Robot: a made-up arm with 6 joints.
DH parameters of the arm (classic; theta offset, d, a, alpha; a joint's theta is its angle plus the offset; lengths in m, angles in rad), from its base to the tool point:
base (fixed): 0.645 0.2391 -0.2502 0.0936
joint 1: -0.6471 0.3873 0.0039 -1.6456
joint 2: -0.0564 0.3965 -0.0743 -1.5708
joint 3: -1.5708 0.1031 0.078 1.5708
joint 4: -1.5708 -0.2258 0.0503 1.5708
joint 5: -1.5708 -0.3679 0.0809 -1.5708
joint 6: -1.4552 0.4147 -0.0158 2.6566
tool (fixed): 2.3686 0.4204 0 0
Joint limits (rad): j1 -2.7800..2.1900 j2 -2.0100..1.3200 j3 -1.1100..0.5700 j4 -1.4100..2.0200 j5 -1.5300..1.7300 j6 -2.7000..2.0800
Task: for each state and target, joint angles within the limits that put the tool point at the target. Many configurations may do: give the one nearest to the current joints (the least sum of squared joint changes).
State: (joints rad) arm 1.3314 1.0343 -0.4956 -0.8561 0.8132 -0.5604
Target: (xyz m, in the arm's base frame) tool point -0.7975 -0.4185 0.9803
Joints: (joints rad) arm 1.8388 0.7901 -1.0782 -0.9739 0.7083 -0.3486
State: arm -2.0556 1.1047 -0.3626 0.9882 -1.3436 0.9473
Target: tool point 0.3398 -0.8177 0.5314
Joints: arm -2.6746 1.3200 -0.7122 0.6973 -1.2789 0.7705
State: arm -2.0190 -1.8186 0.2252 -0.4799 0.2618 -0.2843
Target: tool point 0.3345 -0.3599 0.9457
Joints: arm -2.2298 -0.7680 0.5700 -1.1935 0.0139 -0.8432
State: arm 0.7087 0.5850 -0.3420 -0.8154 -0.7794 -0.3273
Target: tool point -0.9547 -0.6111 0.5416
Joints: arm 1.5899 -0.1795 -1.0436 -0.0633 -0.5475 -0.3577
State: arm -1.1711 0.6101 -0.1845 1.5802 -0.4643 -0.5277
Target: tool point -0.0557 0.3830 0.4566
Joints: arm -1.1330 1.3109 0.1612 2.0200 0.1094 -0.0817
